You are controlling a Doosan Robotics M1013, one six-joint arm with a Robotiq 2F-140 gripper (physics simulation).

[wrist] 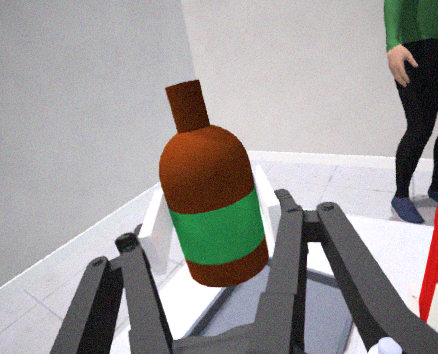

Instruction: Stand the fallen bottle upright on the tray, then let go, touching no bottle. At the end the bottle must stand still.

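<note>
A brown bottle with a green label band is in the middle of the wrist view, neck up and leaning a little to the left in the picture. My gripper is shut on this bottle, with one white finger pad on each side of it at the label. The grey tray with a raised rim shows below and behind the bottle, partly hidden by the gripper's links. The bottle's base appears above the tray's edge in the picture; how far apart they are I cannot tell.
A white table top surrounds the tray. A red bar stands at the right edge. A small whitish object shows at the bottom right, partly cut off. A person in a green top stands at the back right, near the walls.
</note>
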